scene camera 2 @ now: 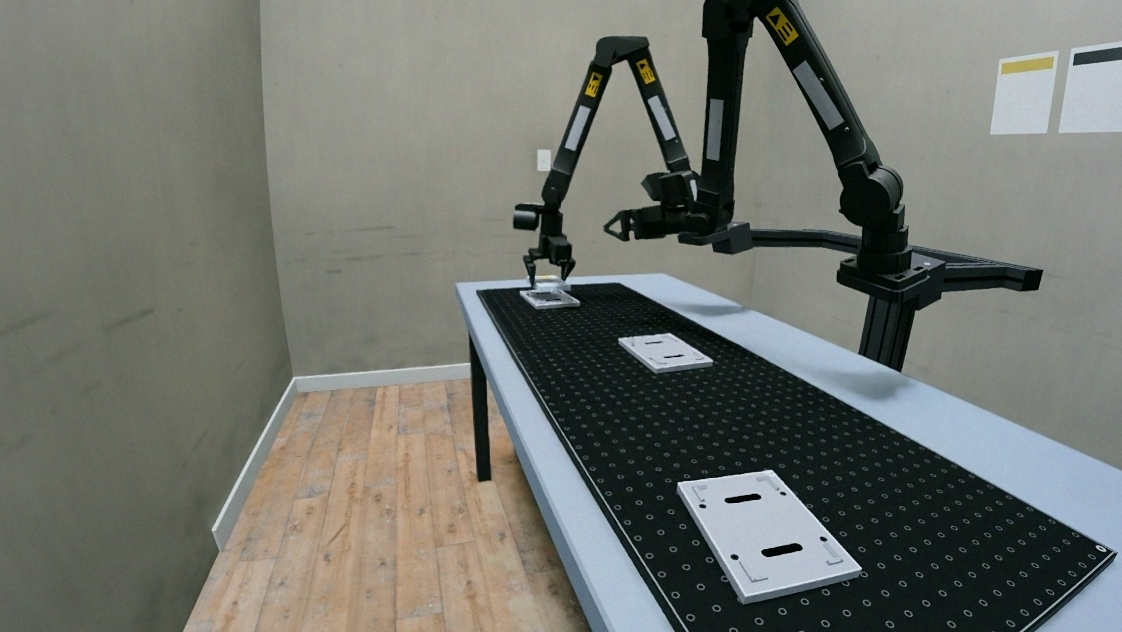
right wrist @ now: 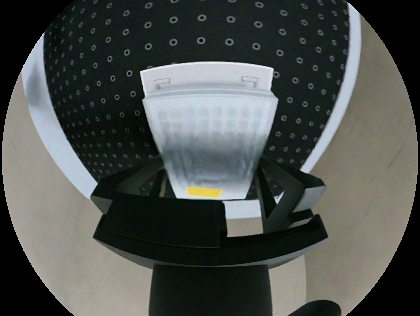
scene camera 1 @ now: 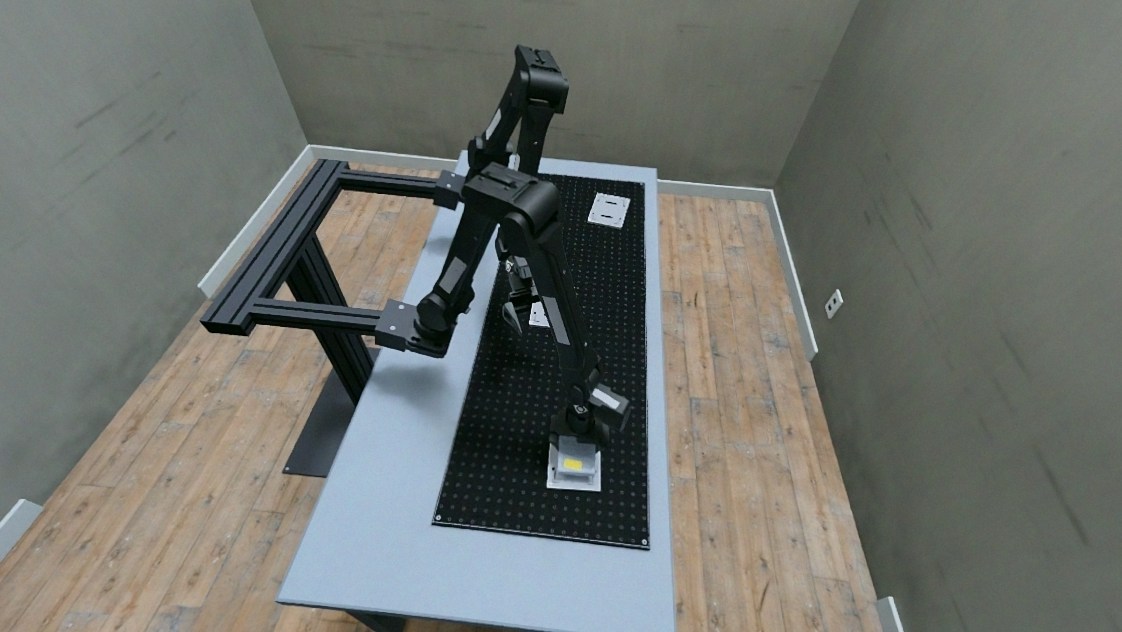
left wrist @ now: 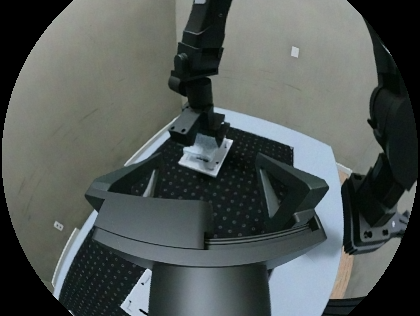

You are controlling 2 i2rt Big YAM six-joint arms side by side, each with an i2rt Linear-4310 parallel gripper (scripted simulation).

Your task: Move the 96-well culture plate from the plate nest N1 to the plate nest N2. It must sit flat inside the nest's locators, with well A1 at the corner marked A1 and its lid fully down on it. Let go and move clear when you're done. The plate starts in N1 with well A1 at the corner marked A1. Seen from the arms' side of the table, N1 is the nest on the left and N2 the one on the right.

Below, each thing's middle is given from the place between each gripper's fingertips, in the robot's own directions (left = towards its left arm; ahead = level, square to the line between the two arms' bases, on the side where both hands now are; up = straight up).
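White nest (scene camera 2: 669, 347): 250 mm to the left of my left hand (scene camera 2: 617, 228), 10 mm ahead of it, 220 mm below it. From the same left hand, nest N1 (scene camera 2: 745, 529) is 730 mm to the left, 160 mm ahead and 220 mm below, while the nest N2 (scene camera 1: 566, 481) is 210 mm to the right, 110 mm ahead and 220 mm below.
Counted from my right hand (scene camera 1: 576, 450), the white nest is 460 mm to the left, 100 mm behind and 40 mm below; nest N1 is 940 mm to the left, 50 mm ahead and 40 mm below; the nest N2 is 40 mm below. By its middle, the nest N2 is nearer to my right hand than to my left hand.
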